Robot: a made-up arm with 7 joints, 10 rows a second.
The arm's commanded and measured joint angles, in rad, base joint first. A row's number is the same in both.
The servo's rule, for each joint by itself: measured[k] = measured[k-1] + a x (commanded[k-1-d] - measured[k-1]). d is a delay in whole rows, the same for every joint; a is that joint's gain. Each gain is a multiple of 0.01, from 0.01 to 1. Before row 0 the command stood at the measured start. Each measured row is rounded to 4 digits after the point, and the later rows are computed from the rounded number. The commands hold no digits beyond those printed.
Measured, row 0:
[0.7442 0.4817 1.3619 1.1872 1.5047 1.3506 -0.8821]
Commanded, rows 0 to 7:
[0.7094 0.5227 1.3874 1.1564 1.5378 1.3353 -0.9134]
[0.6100 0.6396 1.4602 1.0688 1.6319 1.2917 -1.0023]
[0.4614 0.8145 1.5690 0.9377 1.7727 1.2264 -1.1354]
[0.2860 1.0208 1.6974 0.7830 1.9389 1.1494 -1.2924]
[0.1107 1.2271 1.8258 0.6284 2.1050 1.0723 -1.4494]
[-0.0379 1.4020 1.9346 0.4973 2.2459 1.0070 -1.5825]
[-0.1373 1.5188 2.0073 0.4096 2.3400 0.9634 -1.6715]
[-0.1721 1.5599 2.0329 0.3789 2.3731 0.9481 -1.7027]
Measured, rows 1 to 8:
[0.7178 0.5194 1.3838 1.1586 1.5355 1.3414 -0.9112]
[0.6359 0.6300 1.4495 1.0751 1.6252 1.3116 -0.9959]
[0.5033 0.7997 1.5523 0.9473 1.7624 1.2605 -1.1256]
[0.3382 1.0031 1.6771 0.7945 1.9265 1.1938 -1.2807]
[0.1653 1.2092 1.8050 0.6400 2.0925 1.1209 -1.4376]
[0.0109 1.3866 1.9165 0.5073 2.2352 1.0526 -1.5724]
[-0.1017 1.5082 1.9946 0.4164 2.3327 0.9991 -1.6646]
[-0.1552 1.5558 2.0275 0.3815 2.3703 0.9685 -1.7000]
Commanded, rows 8 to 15:
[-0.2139 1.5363 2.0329 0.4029 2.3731 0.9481 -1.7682]
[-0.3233 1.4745 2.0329 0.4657 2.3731 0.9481 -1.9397]
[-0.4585 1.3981 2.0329 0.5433 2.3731 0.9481 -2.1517]
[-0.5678 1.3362 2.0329 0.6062 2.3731 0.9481 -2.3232]
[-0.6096 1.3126 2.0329 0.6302 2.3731 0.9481 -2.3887]
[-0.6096 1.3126 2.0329 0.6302 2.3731 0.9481 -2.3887]
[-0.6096 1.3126 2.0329 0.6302 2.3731 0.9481 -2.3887]
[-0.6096 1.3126 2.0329 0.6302 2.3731 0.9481 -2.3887]
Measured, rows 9 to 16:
[-0.1998 1.5379 2.0321 0.4014 2.3729 0.9563 -1.7634]
[-0.2937 1.4796 2.0328 0.4612 2.3731 0.9514 -1.9274]
[-0.4189 1.4046 2.0329 0.5376 2.3731 0.9494 -2.1360]
[-0.5321 1.3417 2.0329 0.6014 2.3731 0.9486 -2.3101]
[-0.5910 1.3149 2.0329 0.6282 2.3731 0.9483 -2.3832]
[-0.6051 1.3128 2.0329 0.6301 2.3731 0.9482 -2.3883]
[-0.6085 1.3126 2.0329 0.6302 2.3731 0.9481 -2.3887]
[-0.6093 1.3126 2.0329 0.6302 2.3731 0.9481 -2.3887]

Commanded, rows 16 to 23:
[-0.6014 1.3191 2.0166 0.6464 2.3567 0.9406 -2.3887]
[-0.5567 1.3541 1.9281 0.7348 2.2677 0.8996 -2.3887]
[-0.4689 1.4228 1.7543 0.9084 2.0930 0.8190 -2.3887]
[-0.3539 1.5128 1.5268 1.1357 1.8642 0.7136 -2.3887]
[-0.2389 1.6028 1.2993 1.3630 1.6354 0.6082 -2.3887]
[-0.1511 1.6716 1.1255 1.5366 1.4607 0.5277 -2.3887]
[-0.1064 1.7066 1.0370 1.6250 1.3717 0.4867 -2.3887]
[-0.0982 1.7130 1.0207 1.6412 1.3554 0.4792 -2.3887]
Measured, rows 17 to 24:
[-0.6033 1.3186 2.0189 0.6453 2.3578 0.9436 -2.3887]
[-0.5679 1.3513 1.9408 0.7285 2.2740 0.9172 -2.3887]
[-0.4927 1.4171 1.7804 0.8958 2.1057 0.8583 -2.3887]
[-0.3872 1.5051 1.5623 1.1189 1.8811 0.7715 -2.3887]
[-0.2745 1.5950 1.3361 1.3459 1.6526 0.6735 -2.3887]
[-0.1807 1.6655 1.1550 1.5233 1.4741 0.5860 -2.3887]
[-0.1242 1.7033 1.0535 1.6179 1.3789 0.5264 -2.3887]
[-0.1044 1.7122 1.0253 1.6396 1.3570 0.4981 -2.3887]

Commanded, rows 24 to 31:
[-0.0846 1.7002 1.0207 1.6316 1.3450 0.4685 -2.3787]
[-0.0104 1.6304 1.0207 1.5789 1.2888 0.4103 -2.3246]
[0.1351 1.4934 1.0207 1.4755 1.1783 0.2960 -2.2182]
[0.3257 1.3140 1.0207 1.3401 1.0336 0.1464 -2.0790]
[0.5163 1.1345 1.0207 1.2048 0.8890 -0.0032 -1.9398]
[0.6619 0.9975 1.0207 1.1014 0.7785 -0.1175 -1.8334]
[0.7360 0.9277 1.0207 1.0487 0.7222 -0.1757 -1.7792]
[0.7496 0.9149 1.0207 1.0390 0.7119 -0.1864 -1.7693]
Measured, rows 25 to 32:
[-0.0894 1.7012 1.0213 1.6322 1.3458 0.4803 -2.3794]
[-0.0294 1.6361 1.0208 1.5826 1.2928 0.4383 -2.3284]
[0.0956 1.5048 1.0207 1.4830 1.1863 0.3529 -2.2259]
[0.2705 1.3293 1.0207 1.3501 1.0443 0.2290 -2.0893]
[0.4573 1.1501 1.0207 1.2150 0.8999 0.0897 -1.9503]
[0.6128 1.0097 1.0207 1.1094 0.7870 -0.0346 -1.8416]
[0.7064 0.9343 1.0207 1.0529 0.7267 -0.1193 -1.7836]
[0.7392 0.9165 1.0207 1.0400 0.7129 -0.1596 -1.7703]

